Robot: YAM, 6 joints.
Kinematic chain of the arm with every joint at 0, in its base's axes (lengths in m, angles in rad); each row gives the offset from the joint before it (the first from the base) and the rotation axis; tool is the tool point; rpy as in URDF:
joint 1: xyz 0 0 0.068 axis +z
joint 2: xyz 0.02 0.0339 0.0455 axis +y
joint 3: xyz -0.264 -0.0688 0 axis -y
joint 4: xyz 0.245 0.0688 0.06 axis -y
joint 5: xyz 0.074 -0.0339 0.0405 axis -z
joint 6: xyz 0.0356 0 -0.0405 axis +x
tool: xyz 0 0 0 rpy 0 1.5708 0
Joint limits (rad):
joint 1: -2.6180..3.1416
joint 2: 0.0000..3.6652
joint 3: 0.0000..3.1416
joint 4: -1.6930..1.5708
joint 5: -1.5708..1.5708
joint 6: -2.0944..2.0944
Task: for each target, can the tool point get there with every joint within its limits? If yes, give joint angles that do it. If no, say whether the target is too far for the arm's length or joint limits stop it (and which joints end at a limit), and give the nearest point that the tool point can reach.
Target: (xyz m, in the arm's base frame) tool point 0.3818 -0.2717 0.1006
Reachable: yes | joints -0.6646 2.2873 1.2597 0.6966 -0.6522 0.5759
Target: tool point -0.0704 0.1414 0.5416
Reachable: yes | joints 2.1688 1.0058 1.5466 -0.2681 0.6447 -1.6800
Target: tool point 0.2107 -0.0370 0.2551
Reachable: yes | joints -0.3323 1.1528 0.7976 -0.6202 -1.2451 0.9156
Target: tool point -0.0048 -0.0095 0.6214
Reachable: yes | joints -1.3826 0.8051 1.6123 0.3345 0.1842 1.1374
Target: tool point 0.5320 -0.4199 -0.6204
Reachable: no: too far | nearest point 0.3600 -0.2842 -0.3131 | short by 0.377 m
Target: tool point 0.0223 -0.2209 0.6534
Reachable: yes | joints 1.6140 0.8457 2.5263 -0.2963 0.3652 -0.8771
